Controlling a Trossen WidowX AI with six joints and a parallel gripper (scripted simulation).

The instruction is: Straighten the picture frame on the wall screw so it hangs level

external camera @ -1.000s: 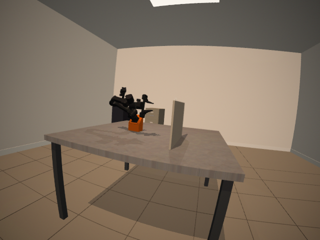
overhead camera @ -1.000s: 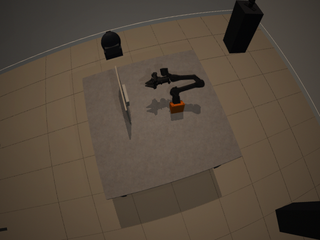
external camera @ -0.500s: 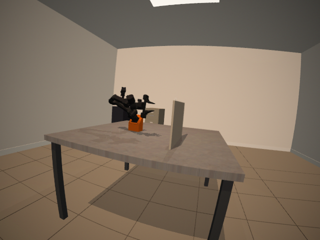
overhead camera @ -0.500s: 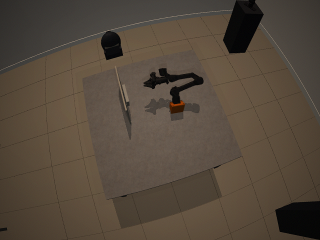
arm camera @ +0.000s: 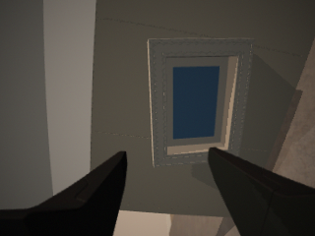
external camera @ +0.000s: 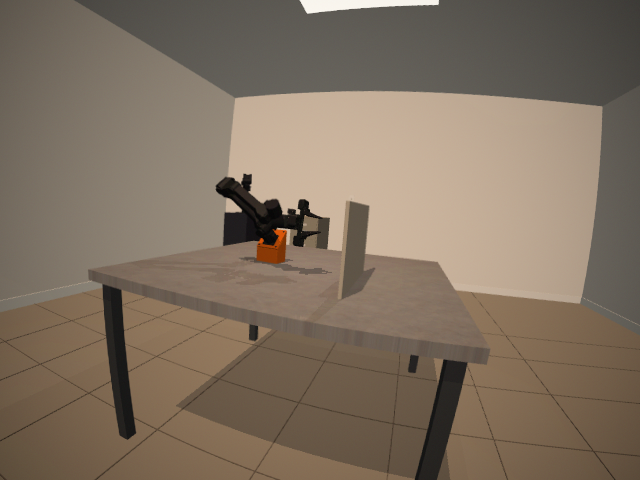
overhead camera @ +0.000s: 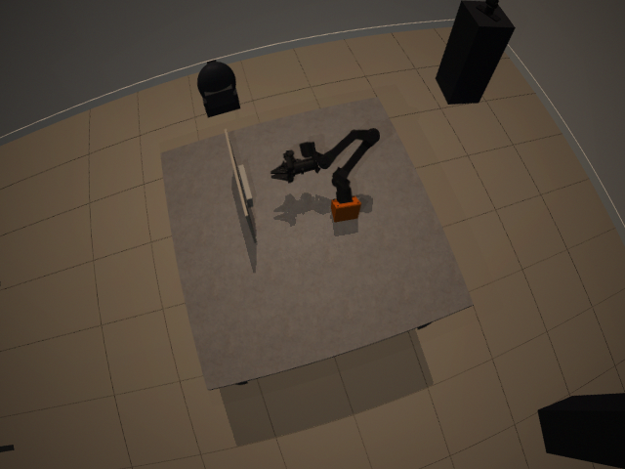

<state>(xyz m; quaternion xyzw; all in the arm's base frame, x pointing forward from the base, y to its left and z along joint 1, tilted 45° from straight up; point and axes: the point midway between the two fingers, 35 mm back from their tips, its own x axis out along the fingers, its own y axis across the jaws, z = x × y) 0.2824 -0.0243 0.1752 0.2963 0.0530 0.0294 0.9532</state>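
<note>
My gripper tip is now 130 mm short of the picture frame, 10 mm to the right of it and 50 mm above it. Also, from my gripper tip: wall panel 140 mm ahead, 10 mm to the right, 60 mm below.
</note>
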